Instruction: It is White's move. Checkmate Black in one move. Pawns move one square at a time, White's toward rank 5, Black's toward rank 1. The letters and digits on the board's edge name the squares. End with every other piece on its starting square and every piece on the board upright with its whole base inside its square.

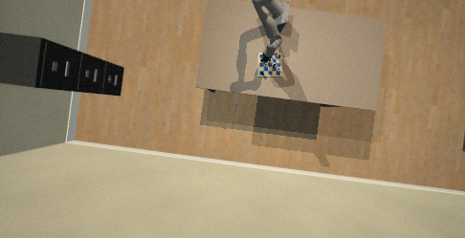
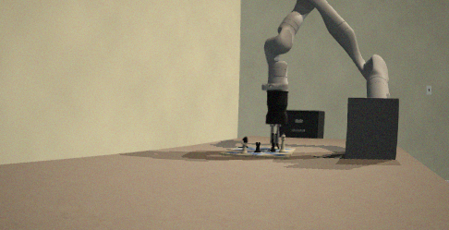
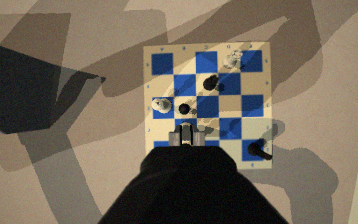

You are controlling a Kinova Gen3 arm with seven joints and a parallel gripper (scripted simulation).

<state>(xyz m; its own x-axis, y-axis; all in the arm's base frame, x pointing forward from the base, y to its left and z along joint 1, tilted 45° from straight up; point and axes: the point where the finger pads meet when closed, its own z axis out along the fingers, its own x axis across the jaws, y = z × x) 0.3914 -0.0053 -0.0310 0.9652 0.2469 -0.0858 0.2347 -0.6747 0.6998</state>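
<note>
Right now my hand is 40 mm to the left of the tall black piece, 10 mm short of it and 10 mm above it. Round my hand: tall white piece (40 mm behind, 30 mm to the left, 10 mm below); then chessboard (50 mm to the left, 50 mm below, 30 mm ahead).
</note>
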